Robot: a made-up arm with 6 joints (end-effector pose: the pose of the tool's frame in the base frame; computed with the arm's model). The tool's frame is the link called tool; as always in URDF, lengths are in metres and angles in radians.
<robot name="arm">
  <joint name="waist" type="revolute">
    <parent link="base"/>
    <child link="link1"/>
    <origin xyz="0.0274 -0.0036 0.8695" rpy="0 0 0"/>
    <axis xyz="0 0 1"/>
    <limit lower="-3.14" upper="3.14"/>
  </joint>
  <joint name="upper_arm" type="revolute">
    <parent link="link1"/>
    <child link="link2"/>
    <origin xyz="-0.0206 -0.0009 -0.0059" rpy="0 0 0"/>
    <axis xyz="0 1 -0.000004"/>
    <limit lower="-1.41" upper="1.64"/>
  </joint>
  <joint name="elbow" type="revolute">
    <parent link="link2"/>
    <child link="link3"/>
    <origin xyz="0.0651 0.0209 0.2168" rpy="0 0 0"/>
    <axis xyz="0 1 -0.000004"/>
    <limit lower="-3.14" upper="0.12"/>
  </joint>
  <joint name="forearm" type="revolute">
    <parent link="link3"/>
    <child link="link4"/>
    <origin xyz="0.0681 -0.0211 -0.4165" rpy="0 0 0"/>
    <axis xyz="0 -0.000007 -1"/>
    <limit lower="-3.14" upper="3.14"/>
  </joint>
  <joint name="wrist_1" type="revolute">
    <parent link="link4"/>
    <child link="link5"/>
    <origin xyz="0.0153 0.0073 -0.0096" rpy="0 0 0"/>
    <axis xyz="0 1 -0.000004"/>
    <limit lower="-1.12" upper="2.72"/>
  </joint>
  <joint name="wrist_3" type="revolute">
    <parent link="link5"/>
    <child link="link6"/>
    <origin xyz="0.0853 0.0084 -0.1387" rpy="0 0 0"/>
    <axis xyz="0 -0.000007 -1"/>
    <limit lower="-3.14" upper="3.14"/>
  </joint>
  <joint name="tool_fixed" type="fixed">
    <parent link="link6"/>
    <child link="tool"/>
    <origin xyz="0.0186 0.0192 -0.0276" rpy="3.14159 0 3.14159"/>
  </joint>
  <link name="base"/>
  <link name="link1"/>
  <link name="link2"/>
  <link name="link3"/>
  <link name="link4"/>
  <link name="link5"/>
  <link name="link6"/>
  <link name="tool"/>
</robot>
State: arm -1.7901 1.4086 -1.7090 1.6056 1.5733 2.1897
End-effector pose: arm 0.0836 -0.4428 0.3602 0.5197 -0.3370 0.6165 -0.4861
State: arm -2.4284 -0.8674 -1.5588 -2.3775 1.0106 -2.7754
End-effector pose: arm -0.1141 -0.0352 1.5676 0.6796 -0.0855 -0.3026 -0.6628
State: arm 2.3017 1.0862 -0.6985 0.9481 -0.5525 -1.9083
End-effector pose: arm -0.0007 0.1939 0.3430 0.1122 -0.9704 -0.1012 -0.1885
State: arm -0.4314 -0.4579 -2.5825 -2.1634 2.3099 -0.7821
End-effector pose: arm -0.1712 -0.0900 1.4744 0.0885 -0.6998 -0.5697 0.4218
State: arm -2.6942 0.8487 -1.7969 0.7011 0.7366 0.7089
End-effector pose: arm -0.6241 -0.3401 0.6503 0.2688 0.8962 -0.3484 0.0570
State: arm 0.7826 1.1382 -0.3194 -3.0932 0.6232 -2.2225
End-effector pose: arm -0.0724 -0.1333 0.4147 0.0524 -0.0860 -0.9914 0.0839
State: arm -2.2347 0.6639 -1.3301 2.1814 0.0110 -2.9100
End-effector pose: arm -0.3626 -0.3978 0.5437 0.0336 0.6445 0.6897 -0.3283
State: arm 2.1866 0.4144 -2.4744 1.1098 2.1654 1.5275
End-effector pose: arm -0.3947 0.3151 1.2205 0.4204 0.5318 -0.7152 0.1704
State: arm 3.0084 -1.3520 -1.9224 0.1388 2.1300 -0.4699
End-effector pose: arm 0.1919 -0.0902 1.4006 0.1323 -0.8163 -0.2024 0.5246
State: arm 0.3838 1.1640 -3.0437 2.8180 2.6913 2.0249
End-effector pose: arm 0.4211 0.2126 1.1764 0.7187 0.3327 -0.5741 -0.2077
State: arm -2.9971 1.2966 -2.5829 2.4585 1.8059 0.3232
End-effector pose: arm -0.6933 -0.1950 0.9314 0.8964 0.3203 -0.0521 0.3020
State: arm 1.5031 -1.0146 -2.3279 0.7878 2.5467 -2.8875
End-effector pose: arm -0.0789 -0.2101 1.3546 0.3234 -0.4705 -0.8031 -0.1705
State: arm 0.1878 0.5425 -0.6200 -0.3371 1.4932 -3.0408
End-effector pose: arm 0.1524 -0.0314 0.5082 0.2096 0.7431 0.1511 -0.6173
